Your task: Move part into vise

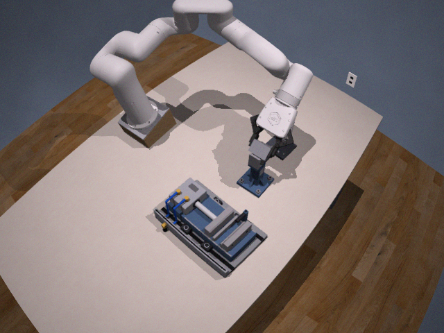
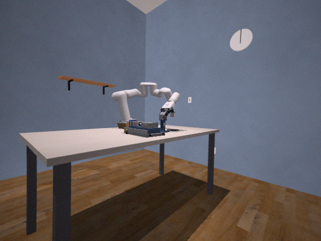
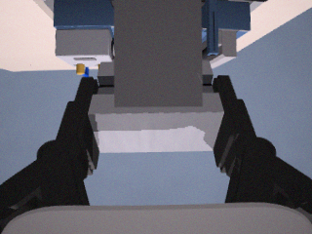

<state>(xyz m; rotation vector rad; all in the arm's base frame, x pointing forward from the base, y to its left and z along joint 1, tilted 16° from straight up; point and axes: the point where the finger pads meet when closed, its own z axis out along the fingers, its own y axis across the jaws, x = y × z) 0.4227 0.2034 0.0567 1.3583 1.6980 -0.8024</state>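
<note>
My gripper is now 10 mm above the part. Round my hand: white cylinder rod (30 mm ahead, 230 mm to the right, 90 mm below); blue post (110 mm ahead, 150 mm to the right, 110 mm below); work stop (110 mm ahead, 180 mm to the right, 80 mm below).
</note>
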